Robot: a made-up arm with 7 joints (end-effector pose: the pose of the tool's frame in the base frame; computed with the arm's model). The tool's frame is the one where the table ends.
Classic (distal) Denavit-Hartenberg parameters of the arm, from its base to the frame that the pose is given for. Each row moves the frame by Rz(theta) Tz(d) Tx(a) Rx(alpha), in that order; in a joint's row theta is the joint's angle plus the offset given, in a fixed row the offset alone. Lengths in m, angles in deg.
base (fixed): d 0.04  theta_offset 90  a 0  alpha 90
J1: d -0.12  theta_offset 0  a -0.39  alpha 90
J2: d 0.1  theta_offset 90  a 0.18  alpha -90
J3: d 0  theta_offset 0  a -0.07  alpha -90
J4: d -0.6  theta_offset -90  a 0.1  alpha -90
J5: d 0.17  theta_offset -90  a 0.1  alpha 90
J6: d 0.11  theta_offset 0  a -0.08  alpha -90
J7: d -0.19  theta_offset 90  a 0.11  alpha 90
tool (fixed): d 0.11  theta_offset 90  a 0  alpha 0
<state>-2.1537 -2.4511 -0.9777 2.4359 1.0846 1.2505 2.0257</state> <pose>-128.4 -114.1 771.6 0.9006 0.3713 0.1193 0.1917</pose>
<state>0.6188 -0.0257 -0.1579 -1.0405 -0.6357 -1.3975 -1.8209</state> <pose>-28.2 133.9 -982.8 0.3352 -0.8603 0.0047 -0.3840</pose>
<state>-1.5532 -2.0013 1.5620 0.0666 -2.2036 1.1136 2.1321</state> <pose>-496.2 -289.2 -435.2 0.9243 0.2648 -0.0288 0.2732</pose>
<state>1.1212 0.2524 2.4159 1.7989 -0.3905 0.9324 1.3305</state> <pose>322.4 -458.7 -363.1 0.8718 0.0262 -0.4484 -0.1956</pose>
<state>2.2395 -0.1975 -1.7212 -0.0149 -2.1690 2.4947 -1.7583</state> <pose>-854.5 544.2 -301.4 0.0012 0.8783 -0.1957 -0.4362</pose>
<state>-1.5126 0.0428 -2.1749 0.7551 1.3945 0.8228 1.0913</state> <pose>-490.8 155.7 647.6 0.0464 -0.6827 -0.0459 0.7278</pose>
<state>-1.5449 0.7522 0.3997 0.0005 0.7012 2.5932 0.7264</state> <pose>79.2 -434.8 1018.9 0.6127 0.0944 0.4699 -0.6285</pose>
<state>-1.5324 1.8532 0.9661 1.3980 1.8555 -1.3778 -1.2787</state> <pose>-205.4 -346.0 937.4 0.3238 -0.5481 -0.7179 -0.2818</pose>
